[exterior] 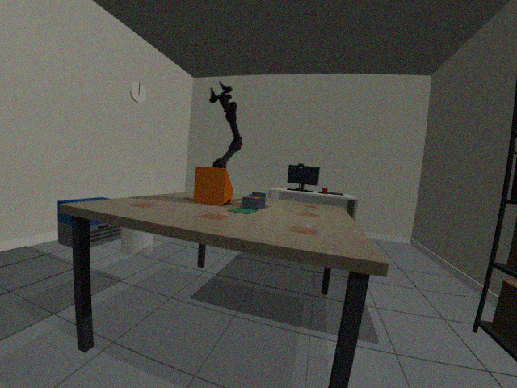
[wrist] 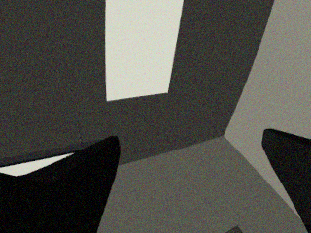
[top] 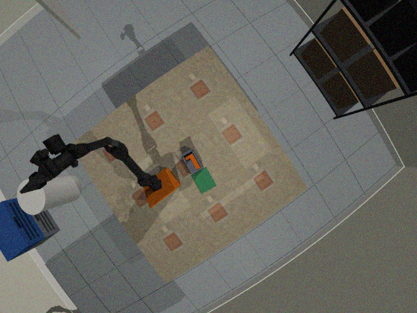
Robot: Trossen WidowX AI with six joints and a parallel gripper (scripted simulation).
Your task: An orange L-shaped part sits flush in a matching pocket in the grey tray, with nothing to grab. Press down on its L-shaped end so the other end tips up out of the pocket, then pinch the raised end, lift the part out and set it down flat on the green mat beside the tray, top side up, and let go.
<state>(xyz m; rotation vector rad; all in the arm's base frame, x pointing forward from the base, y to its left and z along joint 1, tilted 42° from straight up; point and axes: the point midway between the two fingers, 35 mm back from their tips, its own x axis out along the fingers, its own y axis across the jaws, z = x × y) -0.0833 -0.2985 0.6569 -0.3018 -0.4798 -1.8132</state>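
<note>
The orange L-shaped part is 79 cm below my gripper tip, 47 cm ahead of it and 15 cm to the right of it. The rest, counted from my gripper tip: green mat: 86 cm below, 48 cm ahead, 31 cm to the right.
</note>
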